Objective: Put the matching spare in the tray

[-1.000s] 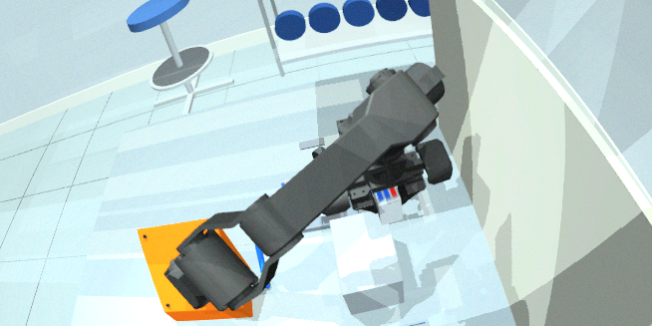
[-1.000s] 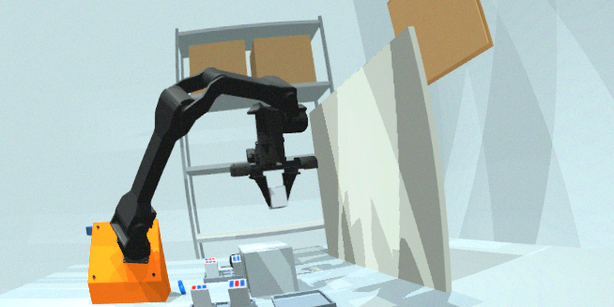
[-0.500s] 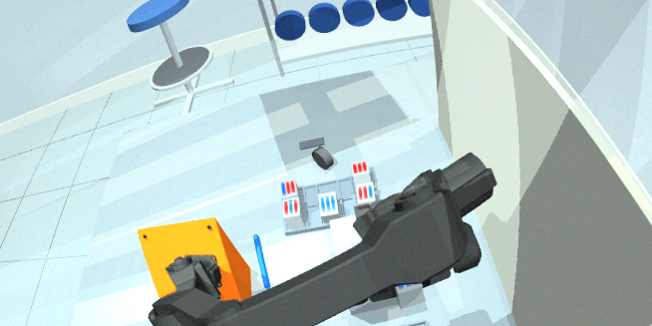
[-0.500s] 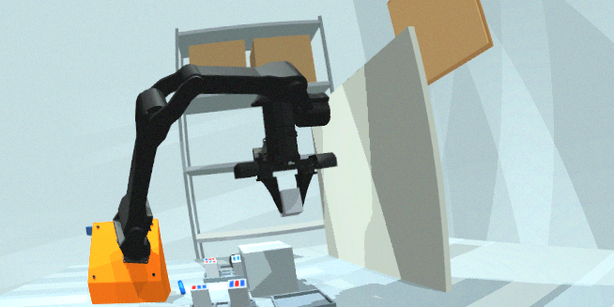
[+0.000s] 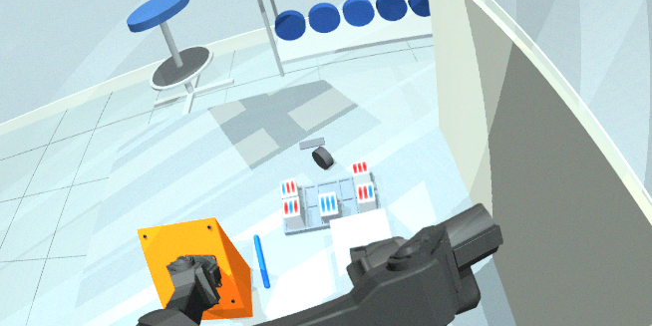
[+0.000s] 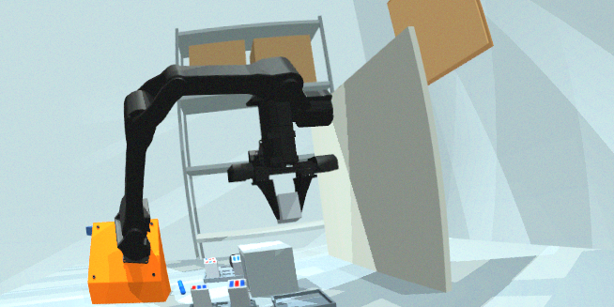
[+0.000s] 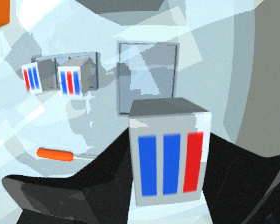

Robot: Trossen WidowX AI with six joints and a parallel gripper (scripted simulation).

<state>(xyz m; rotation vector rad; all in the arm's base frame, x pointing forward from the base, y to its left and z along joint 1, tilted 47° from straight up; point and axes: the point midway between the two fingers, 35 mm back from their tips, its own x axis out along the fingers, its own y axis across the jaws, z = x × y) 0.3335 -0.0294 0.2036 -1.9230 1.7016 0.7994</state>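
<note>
The dark tray lies 16 cm below my gripper tip. Round my gripper tip: beige panel: 20 cm ahead, 21 cm to the left, 6 cm above; mounted unit: 5 cm behind, 20 cm to the left, 12 cm below; spare: 3 cm above.
</note>
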